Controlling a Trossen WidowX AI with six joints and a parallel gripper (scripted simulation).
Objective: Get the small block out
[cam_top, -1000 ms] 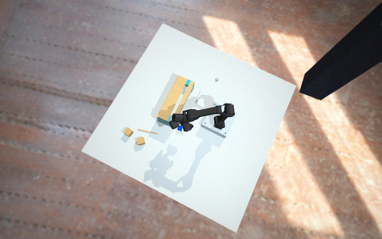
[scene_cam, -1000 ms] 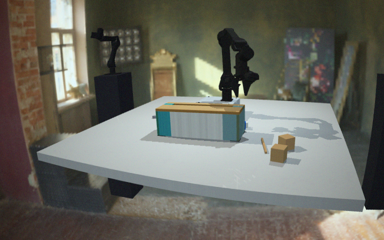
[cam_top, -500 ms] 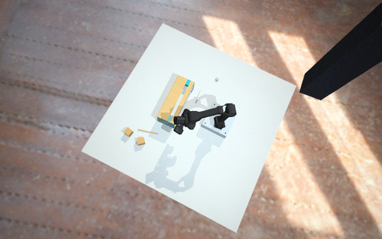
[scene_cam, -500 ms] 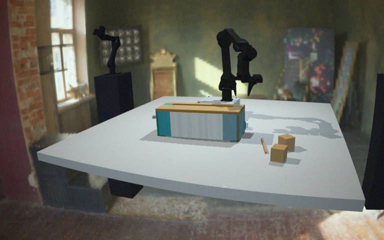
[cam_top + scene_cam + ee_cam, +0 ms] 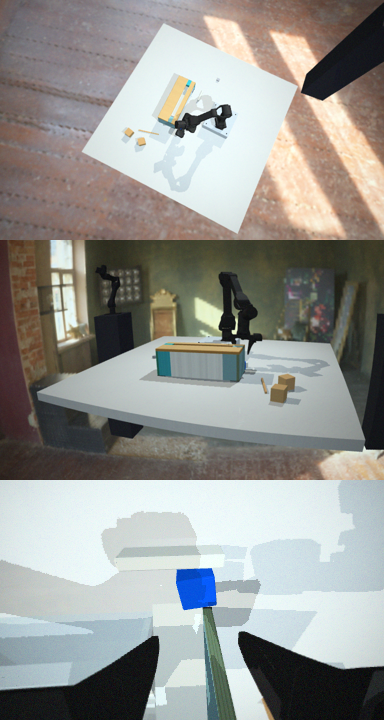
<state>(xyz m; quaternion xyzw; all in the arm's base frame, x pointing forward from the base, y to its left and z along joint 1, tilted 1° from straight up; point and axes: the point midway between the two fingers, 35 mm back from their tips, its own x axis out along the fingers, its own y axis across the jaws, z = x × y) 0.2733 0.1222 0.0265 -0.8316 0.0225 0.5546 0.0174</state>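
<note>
The blue block lies 6 cm below my gripper tip and 1 cm behind it. From my gripper tip the other things lie so: long box (18 cm to the right, 6 cm ahead, 1 cm below); thin wooden stick (22 cm ahead, 12 cm to the left, 7 cm below); grey cube (52 cm to the right, 14 cm behind, 7 cm below).
</note>
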